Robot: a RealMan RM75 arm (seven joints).
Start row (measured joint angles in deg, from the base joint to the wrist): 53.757, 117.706, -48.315, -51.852, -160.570, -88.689, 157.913
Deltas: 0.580, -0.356, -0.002, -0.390, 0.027, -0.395, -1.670; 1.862, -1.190, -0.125, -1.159, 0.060, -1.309, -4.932; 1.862, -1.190, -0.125, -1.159, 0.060, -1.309, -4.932; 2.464, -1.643, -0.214, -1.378, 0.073, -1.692, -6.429; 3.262, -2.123, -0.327, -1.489, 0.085, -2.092, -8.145; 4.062, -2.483, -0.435, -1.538, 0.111, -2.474, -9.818; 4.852, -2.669, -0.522, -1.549, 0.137, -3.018, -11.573; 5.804, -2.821, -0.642, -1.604, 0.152, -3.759, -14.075; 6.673, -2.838, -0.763, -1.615, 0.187, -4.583, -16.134; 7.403, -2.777, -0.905, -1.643, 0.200, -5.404, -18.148; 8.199, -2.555, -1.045, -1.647, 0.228, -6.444, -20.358
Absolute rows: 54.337, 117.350, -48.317, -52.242, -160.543, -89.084, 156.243; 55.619, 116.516, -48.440, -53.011, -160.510, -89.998, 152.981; 55.619, 116.516, -48.440, -53.011, -160.510, -89.998, 152.981; 56.221, 116.063, -48.529, -53.230, -160.497, -90.381, 151.484; 57.019, 115.583, -48.642, -53.341, -160.485, -90.781, 149.768; 57.819, 115.223, -48.750, -53.390, -160.459, -91.163, 148.095; 58.609, 115.037, -48.837, -53.401, -160.433, -91.707, 146.340; 59.561, 114.885, -48.957, -53.456, -160.418, -92.448, 143.838; 60.430, 114.868, -49.078, -53.467, -160.383, -93.272, 141.779; 61.160, 114.929, -49.220, -53.495, -160.370, -94.093, 139.765; 61.956, 115.151, -49.360, -53.499, -160.342, -95.133, 137.555
